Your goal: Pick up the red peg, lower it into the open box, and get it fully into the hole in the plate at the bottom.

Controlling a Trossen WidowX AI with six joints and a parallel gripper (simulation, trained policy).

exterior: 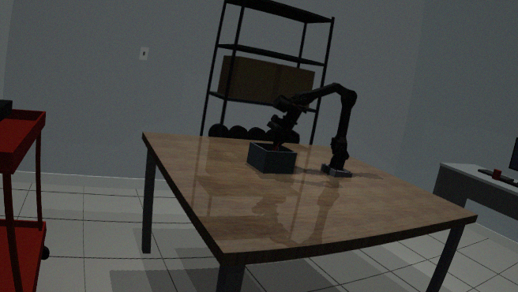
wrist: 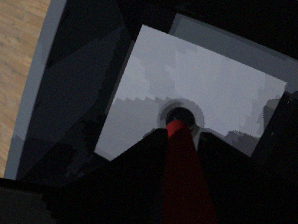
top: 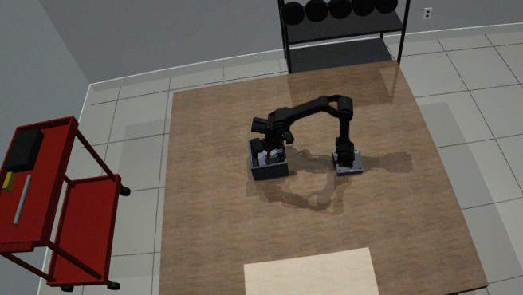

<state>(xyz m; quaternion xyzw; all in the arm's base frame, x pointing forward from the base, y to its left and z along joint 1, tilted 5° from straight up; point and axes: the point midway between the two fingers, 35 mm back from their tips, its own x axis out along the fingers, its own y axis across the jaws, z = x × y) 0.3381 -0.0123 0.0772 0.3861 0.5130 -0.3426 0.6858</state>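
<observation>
The red peg lies 10 mm behind my gripper tip, 10 mm to the left of it and 10 mm above it. Round my gripper tip: plate 10 mm ahead, 50 mm below; grey box 10 mm ahead, 70 mm below.
</observation>
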